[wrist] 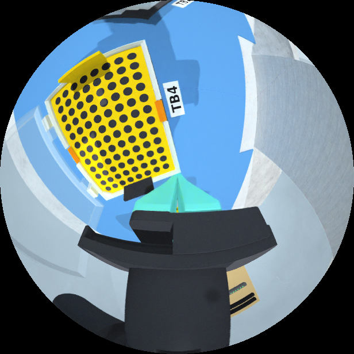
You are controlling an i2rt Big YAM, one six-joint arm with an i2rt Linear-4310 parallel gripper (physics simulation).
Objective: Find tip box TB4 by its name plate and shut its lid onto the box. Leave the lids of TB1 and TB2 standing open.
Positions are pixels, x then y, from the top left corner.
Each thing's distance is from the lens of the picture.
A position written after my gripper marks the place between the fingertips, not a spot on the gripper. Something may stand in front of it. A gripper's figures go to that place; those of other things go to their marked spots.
my gripper (177,177): 13 cm
clear lid (54,204): 11 cm
